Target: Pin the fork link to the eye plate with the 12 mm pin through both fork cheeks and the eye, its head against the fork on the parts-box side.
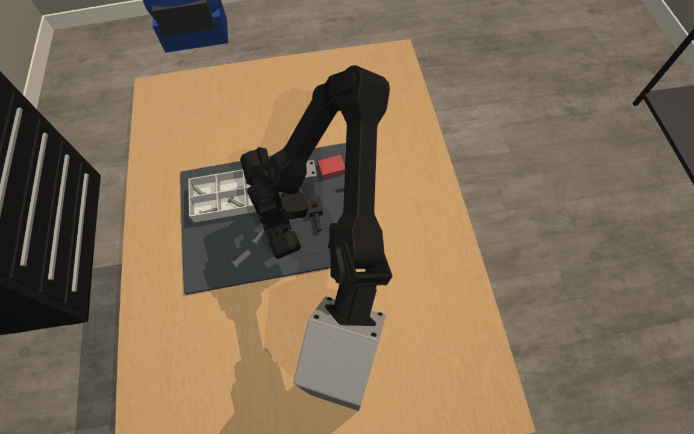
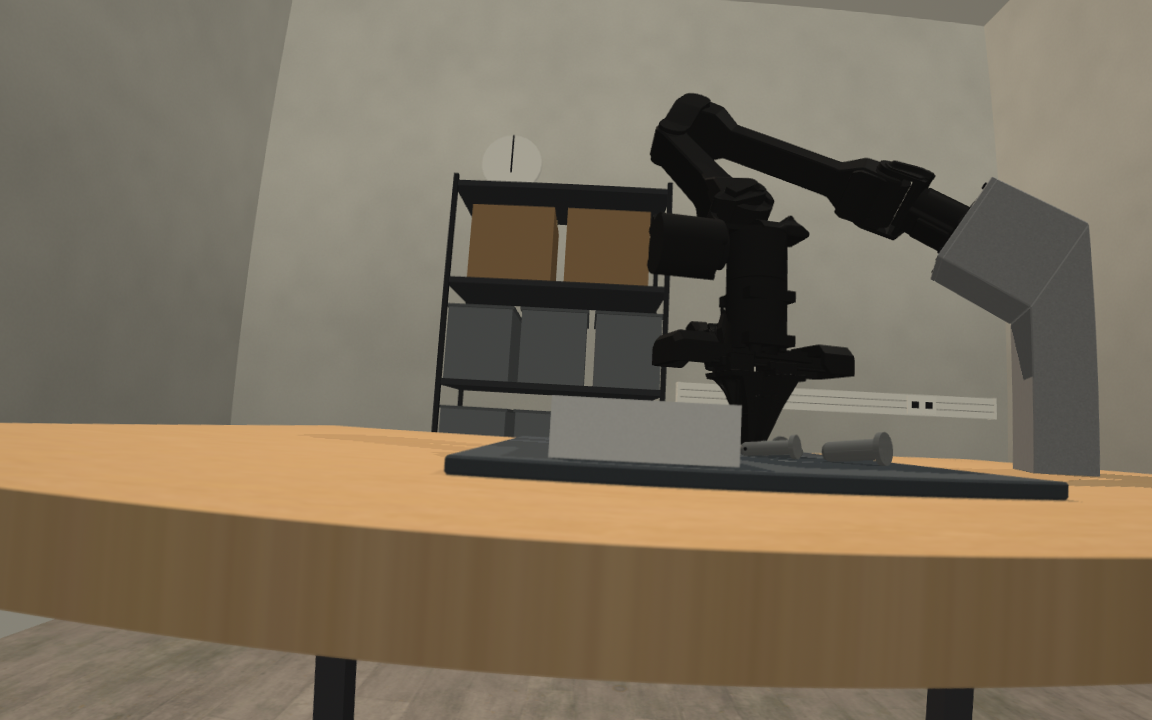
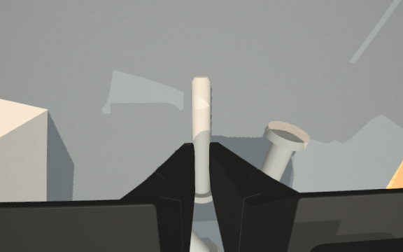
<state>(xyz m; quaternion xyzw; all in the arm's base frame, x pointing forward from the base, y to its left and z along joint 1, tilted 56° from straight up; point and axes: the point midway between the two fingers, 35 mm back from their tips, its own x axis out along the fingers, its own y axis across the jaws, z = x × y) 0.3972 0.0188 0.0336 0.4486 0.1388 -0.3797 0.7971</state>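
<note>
Now: hand 3 cm above the long thin pin and 1 cm to the left of it. The rest, counted from my hand: grey eye plate (12 cm to the right, 3 cm below, 3 cm ahead); then parts box (15 cm ahead, 4 cm to the left, 3 cm below); then dark mat (6 cm ahead, 4 cm below, 2 cm to the right).
</note>
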